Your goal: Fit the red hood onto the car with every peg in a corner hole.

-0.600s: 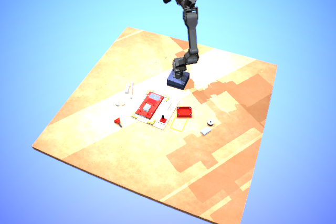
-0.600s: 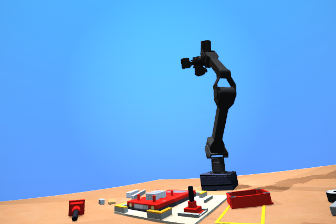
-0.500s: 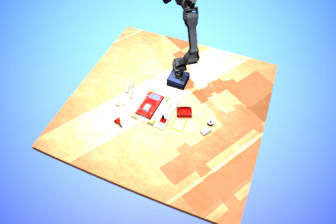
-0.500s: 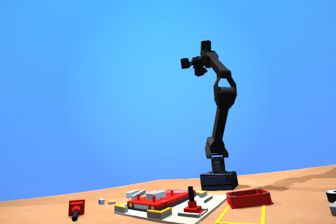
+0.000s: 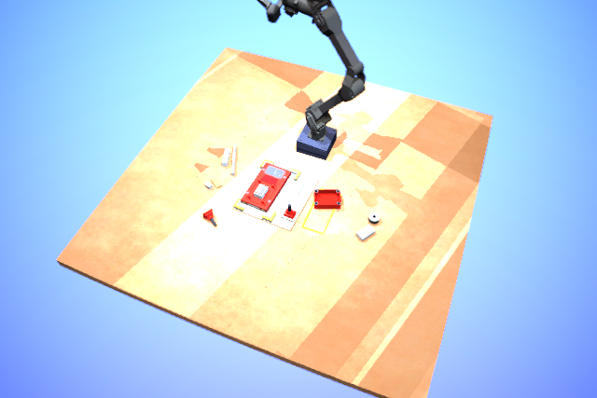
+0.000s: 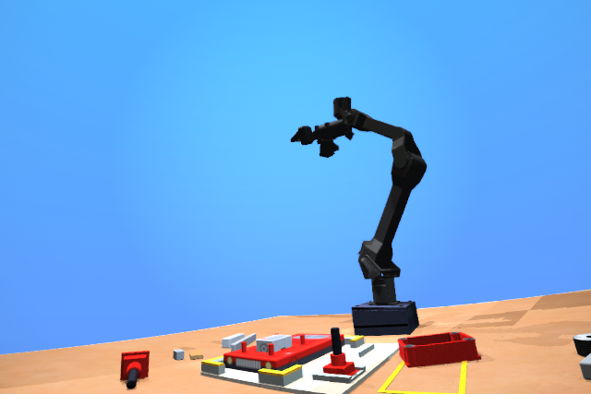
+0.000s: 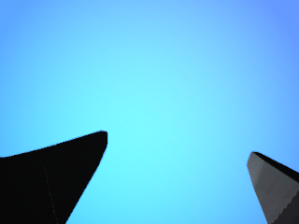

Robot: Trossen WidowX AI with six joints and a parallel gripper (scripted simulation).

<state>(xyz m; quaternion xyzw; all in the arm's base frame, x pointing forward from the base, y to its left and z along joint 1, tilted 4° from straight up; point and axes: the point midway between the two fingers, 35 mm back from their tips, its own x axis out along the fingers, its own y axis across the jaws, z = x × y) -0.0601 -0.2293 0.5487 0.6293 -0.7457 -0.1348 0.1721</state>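
The red hood lies 62 cm below my gripper tip, 35 cm to the left of it and 32 cm ahead of it. From my gripper tip the other things lie so: grey engine block (61 cm below, 38 cm ahead, 12 cm to the left); then jig (62 cm below, 35 cm ahead, 15 cm to the left); then black wheel (62 cm below, 53 cm to the left, 34 cm ahead).
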